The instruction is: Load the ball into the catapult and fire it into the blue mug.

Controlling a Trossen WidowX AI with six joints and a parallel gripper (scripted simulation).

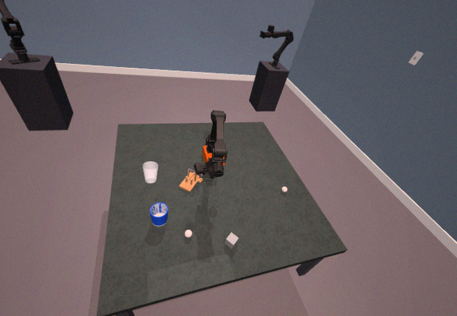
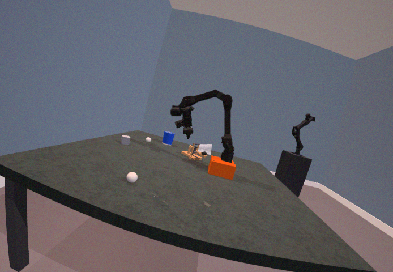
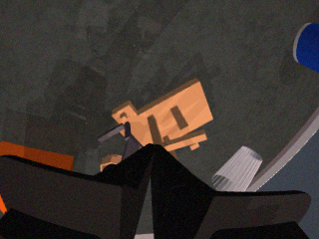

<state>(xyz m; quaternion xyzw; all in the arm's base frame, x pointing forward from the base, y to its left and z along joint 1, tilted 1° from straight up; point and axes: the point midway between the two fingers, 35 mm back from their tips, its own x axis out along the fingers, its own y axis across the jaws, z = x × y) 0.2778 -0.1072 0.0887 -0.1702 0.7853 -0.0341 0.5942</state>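
Right now my gripper tip is 130 mm past the black ball and 70 mm above it. The rest, counted from my gripper tip: blue mug: 270 mm to the right, 190 mm ahead, 100 mm below; then grey cube: 400 mm ahead, 110 mm below, 80 mm to the left; then wooden catapult: 80 mm below, 70 mm behind, 30 mm to the right.
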